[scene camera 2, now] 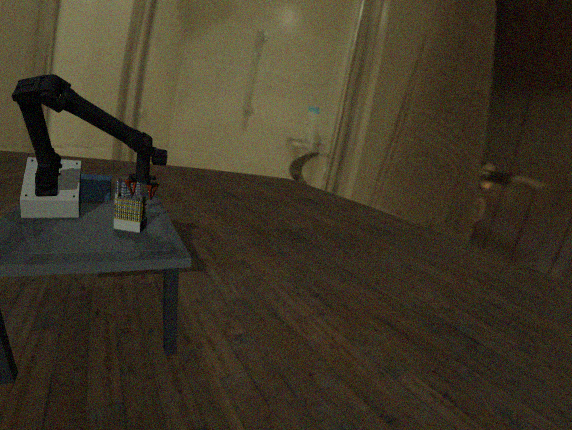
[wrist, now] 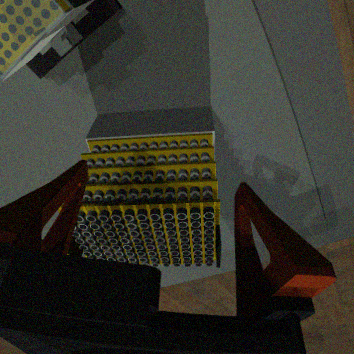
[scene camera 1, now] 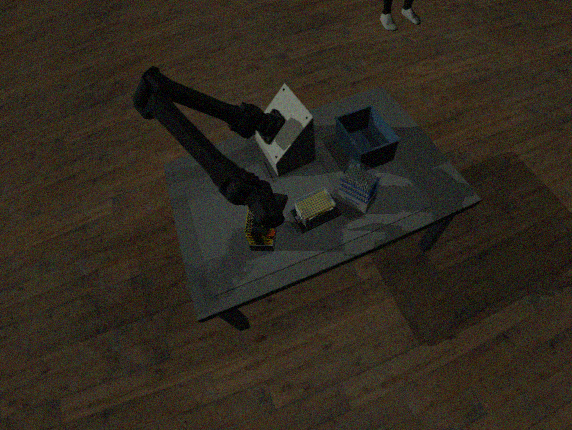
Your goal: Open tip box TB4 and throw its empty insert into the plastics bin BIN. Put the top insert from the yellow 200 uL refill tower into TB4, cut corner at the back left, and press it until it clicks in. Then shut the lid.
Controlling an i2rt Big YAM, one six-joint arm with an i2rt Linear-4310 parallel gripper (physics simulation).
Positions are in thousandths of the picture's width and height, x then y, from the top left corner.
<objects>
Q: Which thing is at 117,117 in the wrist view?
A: A tip box TB4.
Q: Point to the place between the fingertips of my gripper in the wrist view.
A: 462,501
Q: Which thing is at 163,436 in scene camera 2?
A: A blue bin.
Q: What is my gripper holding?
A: Nothing.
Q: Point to a blue bin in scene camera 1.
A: At 635,313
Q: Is my gripper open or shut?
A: Open.
</objects>
